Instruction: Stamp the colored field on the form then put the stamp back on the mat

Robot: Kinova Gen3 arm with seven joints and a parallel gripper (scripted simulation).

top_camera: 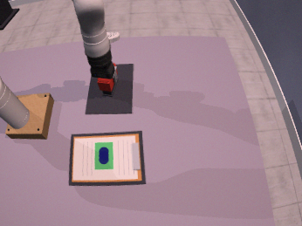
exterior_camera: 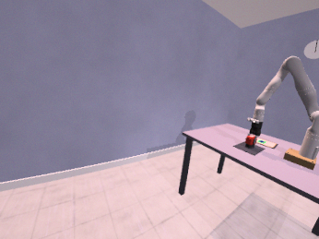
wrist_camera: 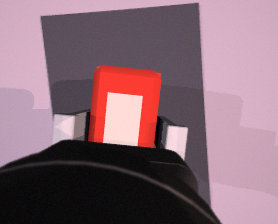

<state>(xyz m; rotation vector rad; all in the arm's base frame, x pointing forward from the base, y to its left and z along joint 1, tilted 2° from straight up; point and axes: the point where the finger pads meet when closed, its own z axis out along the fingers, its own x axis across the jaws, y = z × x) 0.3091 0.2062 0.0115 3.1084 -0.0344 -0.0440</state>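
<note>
Right now my hand is 20 mm above the stamp. The rest, counted from my hand: mat (70 mm below); clipboard (270 mm to the right, 70 mm below, 60 mm ahead).
</note>
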